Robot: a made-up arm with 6 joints.
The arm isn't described. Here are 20 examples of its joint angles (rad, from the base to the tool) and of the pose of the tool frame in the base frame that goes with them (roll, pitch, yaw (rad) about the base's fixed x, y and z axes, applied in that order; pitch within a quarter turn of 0, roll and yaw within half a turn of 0; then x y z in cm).
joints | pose
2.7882 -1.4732 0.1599 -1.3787 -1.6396 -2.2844 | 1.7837 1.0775 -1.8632 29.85 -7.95 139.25
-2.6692 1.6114 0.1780 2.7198 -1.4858 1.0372 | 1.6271 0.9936 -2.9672 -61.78 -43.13 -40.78
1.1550 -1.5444 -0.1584 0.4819 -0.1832 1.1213 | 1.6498 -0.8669 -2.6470 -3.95 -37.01 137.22
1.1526 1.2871 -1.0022 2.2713 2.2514 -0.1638 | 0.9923 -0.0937 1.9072 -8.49 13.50 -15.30
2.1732 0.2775 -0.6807 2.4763 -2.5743 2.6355 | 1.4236 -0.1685 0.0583 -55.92 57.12 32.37
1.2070 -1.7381 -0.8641 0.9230 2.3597 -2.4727 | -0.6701 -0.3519 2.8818 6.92 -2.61 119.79
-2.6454 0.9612 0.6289 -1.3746 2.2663 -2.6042 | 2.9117 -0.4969 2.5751 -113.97 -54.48 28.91
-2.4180 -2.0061 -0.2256 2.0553 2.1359 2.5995 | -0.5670 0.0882 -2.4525 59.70 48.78 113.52
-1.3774 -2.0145 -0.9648 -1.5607 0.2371 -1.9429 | 2.1507 -0.5680 -0.3780 6.56 -11.57 93.72
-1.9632 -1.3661 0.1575 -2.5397 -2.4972 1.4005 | -1.8459 -0.1273 0.8692 23.86 29.99 146.81
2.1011 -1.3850 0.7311 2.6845 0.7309 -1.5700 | 1.8651 -0.5848 -1.3858 36.06 -94.74 128.56
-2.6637 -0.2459 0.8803 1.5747 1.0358 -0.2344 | 2.7284 -0.4174 -0.1816 -15.41 -1.20 183.94
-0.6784 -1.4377 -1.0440 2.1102 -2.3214 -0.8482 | -0.3277 -0.5425 2.1475 22.60 -6.14 106.34
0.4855 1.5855 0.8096 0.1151 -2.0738 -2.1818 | -1.4181 -0.7322 -2.7650 107.17 39.71 -12.64
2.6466 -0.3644 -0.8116 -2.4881 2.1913 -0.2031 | -0.2393 0.4296 -1.0689 -64.06 16.52 51.24
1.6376 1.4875 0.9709 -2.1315 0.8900 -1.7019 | -2.6809 0.7079 1.9912 -25.66 125.06 -6.32
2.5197 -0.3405 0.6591 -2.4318 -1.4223 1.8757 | 2.8749 -1.2380 0.0628 -43.32 15.37 163.86
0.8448 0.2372 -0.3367 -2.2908 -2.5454 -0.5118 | 1.3286 0.1591 3.0713 41.34 74.33 39.14
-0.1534 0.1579 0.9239 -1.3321 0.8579 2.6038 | 0.2535 -1.0964 -2.8825 85.62 -9.05 147.77
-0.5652 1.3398 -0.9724 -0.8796 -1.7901 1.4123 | 1.7807 0.3758 1.7125 -19.10 4.06 3.40
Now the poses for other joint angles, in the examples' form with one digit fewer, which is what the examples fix.
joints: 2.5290 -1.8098 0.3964 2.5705 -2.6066 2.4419
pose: -1.576 0.213 1.281 75.1 -68.5 102.4
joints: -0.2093 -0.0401 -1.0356 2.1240 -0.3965 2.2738
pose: -0.652 1.091 -2.472 59.0 -6.3 36.5
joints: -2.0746 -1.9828 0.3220 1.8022 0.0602 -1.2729
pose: 1.866 0.091 1.485 54.8 105.5 80.5
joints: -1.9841 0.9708 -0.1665 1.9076 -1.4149 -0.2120
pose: 3.114 -0.091 -2.149 -38.2 -89.7 3.9
